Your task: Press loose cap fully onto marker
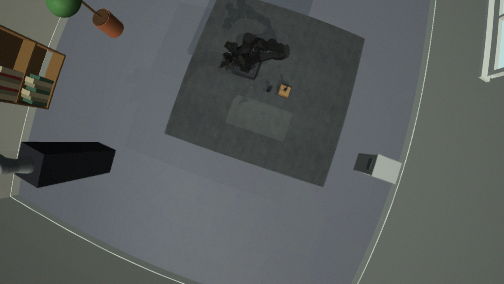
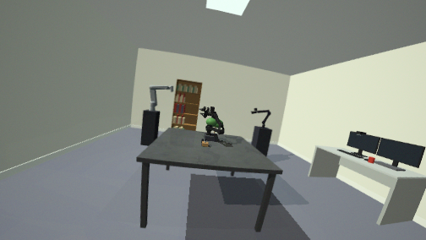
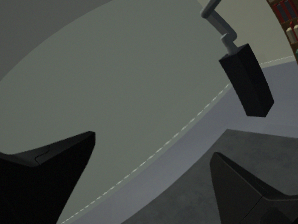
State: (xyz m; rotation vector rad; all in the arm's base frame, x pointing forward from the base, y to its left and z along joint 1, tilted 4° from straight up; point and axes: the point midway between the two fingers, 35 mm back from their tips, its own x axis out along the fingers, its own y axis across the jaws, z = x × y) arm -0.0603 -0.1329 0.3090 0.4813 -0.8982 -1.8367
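The dark cap is 35 cm below my gripper tip, 27 cm ahead of it and 9 cm to the left of it. The rest, counted from my gripper tip: holder block 38 cm ahead, 36 cm below, 12 cm to the left.
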